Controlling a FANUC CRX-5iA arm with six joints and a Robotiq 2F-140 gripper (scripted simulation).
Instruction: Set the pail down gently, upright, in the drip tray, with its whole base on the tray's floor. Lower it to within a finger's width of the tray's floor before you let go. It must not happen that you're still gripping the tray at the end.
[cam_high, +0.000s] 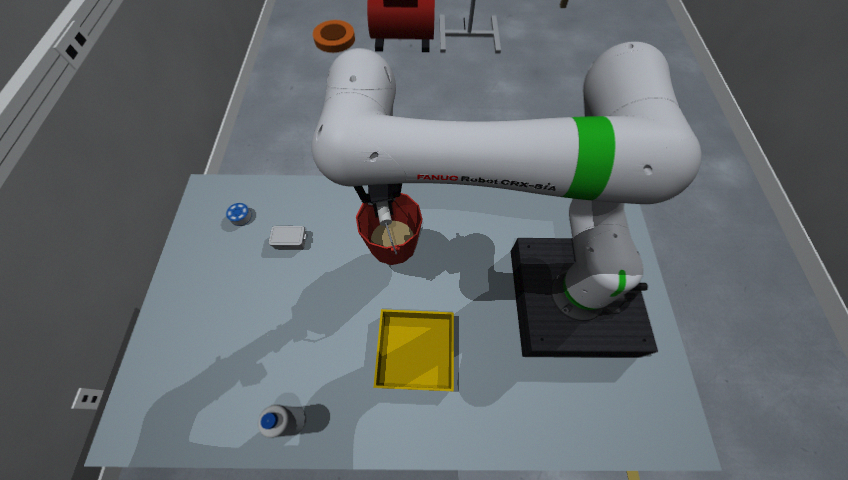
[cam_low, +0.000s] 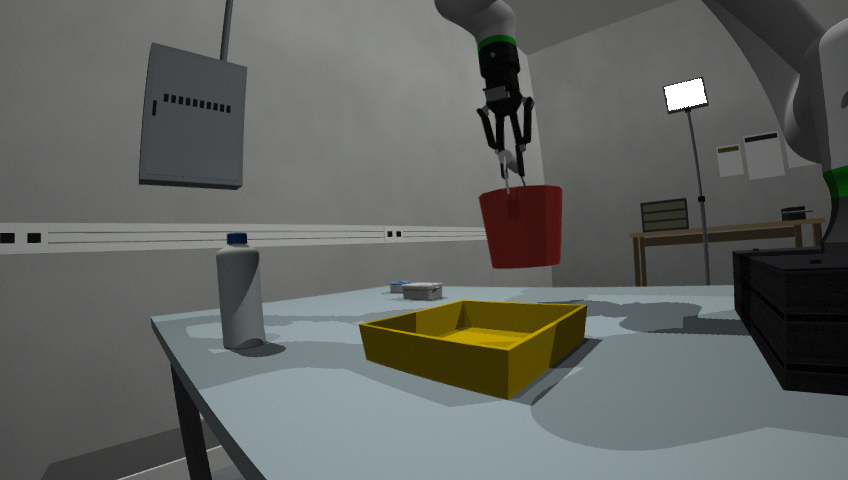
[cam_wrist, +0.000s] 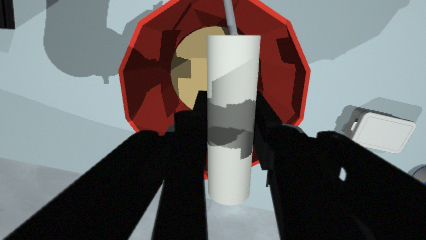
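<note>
The white handle grip lies 3 cm below my hand. From my hand the other things lie so: yellow drip tray (30 cm to the left, 30 cm below, 8 cm behind); then small grey box (34 cm ahead, 29 cm below, 6 cm to the right); then red pail (9 cm below, 1 cm behind).
</note>
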